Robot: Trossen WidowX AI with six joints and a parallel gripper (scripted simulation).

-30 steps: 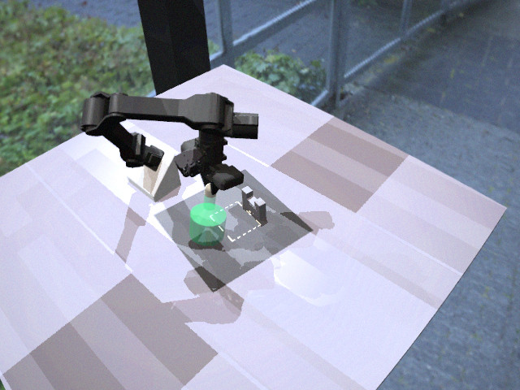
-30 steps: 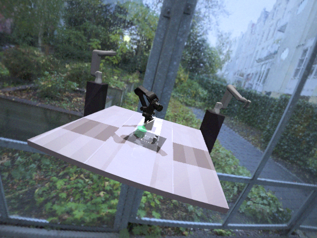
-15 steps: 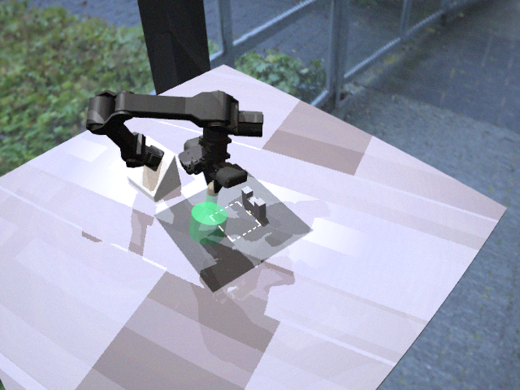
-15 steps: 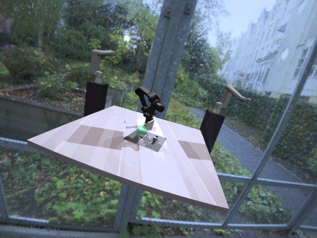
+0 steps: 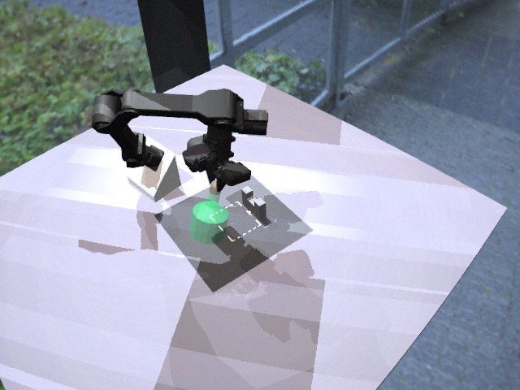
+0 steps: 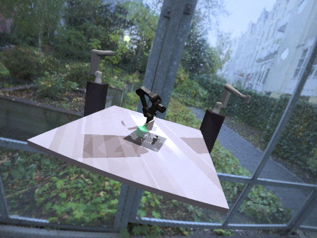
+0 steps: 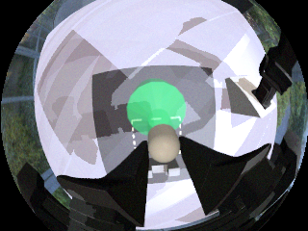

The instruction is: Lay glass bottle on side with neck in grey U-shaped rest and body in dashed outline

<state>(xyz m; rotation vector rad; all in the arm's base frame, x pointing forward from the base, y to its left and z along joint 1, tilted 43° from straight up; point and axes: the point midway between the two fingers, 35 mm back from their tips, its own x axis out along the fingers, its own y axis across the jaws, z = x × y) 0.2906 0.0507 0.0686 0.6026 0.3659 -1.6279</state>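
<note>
Now: gripper tip 150 mm above the mat, 30 mm to the right of it and 10 mm short of it. From my gripper tip the other things lie so: glass bottle: 50 mm below, 10 mm to the right.
</note>
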